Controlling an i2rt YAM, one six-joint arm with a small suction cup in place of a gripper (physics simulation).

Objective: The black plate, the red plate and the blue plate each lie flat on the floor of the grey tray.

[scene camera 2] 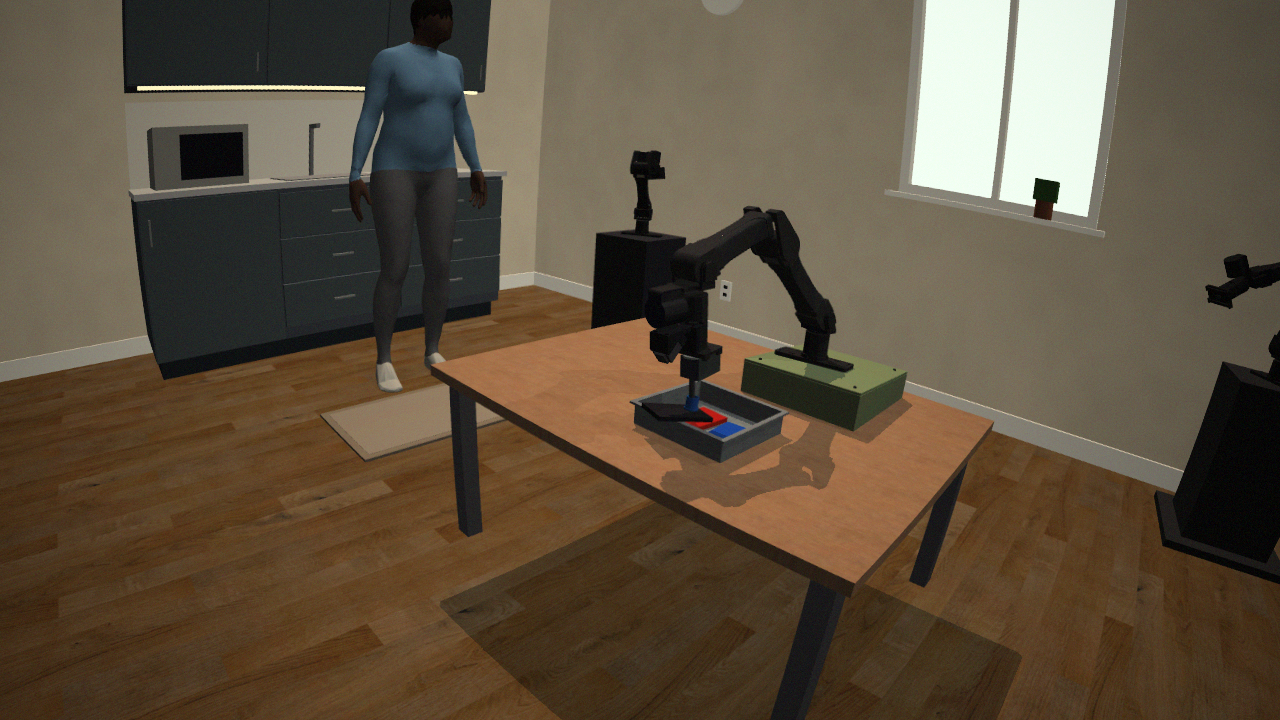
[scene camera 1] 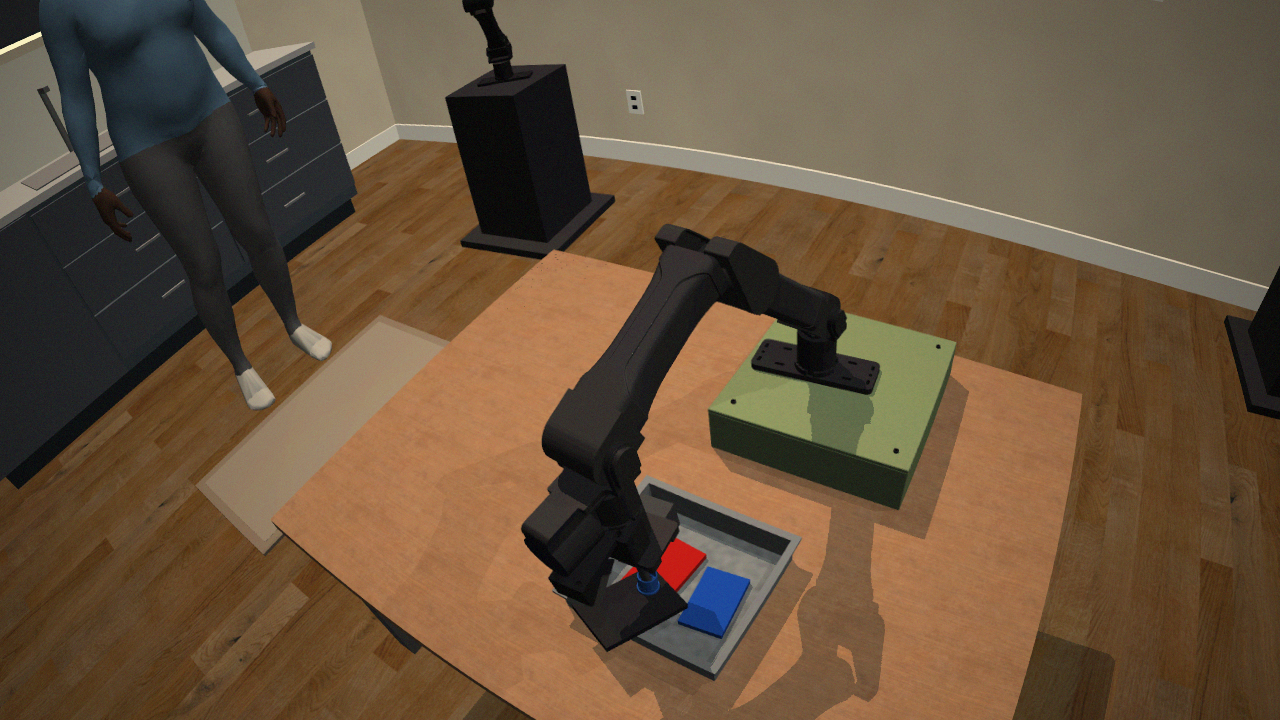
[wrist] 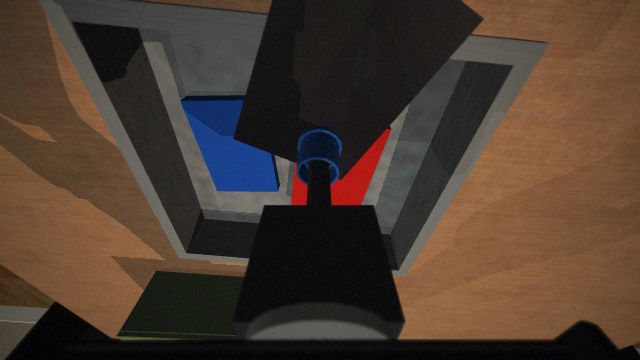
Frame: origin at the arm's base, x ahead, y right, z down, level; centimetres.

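Where they show: hand at its tool point: [scene camera 2: 691,412] [scene camera 1: 651,588] [wrist: 319,141]; arm's base at its link origin: [scene camera 2: 813,360] [scene camera 1: 816,368].
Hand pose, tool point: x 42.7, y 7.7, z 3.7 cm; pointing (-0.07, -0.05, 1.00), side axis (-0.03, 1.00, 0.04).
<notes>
Things, the pixels of their top centre, and the offset from my tool point. Level surfaces: height alone.
- black plate at its top centre: [wrist: 330,98] [scene camera 1: 627,601] [scene camera 2: 677,405] dy +0.8, dx +4.0, dz -2.5 cm
- grey tray at its top centre: [wrist: 294,191] [scene camera 1: 677,567] [scene camera 2: 710,406] dy -2.0, dx -4.0, dz -0.9 cm
- red plate at its top centre: [wrist: 334,171] [scene camera 1: 662,568] [scene camera 2: 699,417] dy +1.1, dx -4.9, dz +2.8 cm
- blue plate at its top centre: [wrist: 235,152] [scene camera 1: 714,600] [scene camera 2: 728,432] dy -7.5, dx -2.8, dz +2.8 cm
- wooden table at its surface level: dz +4.2 cm
My suction cup [scene camera 1: 648,583] [scene camera 2: 691,404] [wrist: 319,157] is shut on the black plate [scene camera 1: 617,616] [scene camera 2: 669,412] [wrist: 350,65]. The plate hangs from the cup near one end, above the front left part of the grey tray [scene camera 1: 760,617] [scene camera 2: 753,442] [wrist: 450,197], and reaches past the tray's edge in scene camera 1. The red plate [scene camera 1: 682,564] [scene camera 2: 713,418] [wrist: 352,192] lies in the tray, partly hidden by the black plate and the arm. The blue plate [scene camera 1: 717,598] [scene camera 2: 727,429] [wrist: 235,162] lies flat on the tray floor beside the red one; the black plate hides part of it in the wrist view.
The arm's base stands on a green box [scene camera 1: 832,474] [scene camera 2: 792,394] [wrist: 185,305] behind the tray, on the wooden table [scene camera 1: 429,447] [scene camera 2: 554,385] [wrist: 550,200]. The tray has raised walls all round. A person [scene camera 1: 161,80] [scene camera 2: 416,116] stands beyond the table.
</notes>
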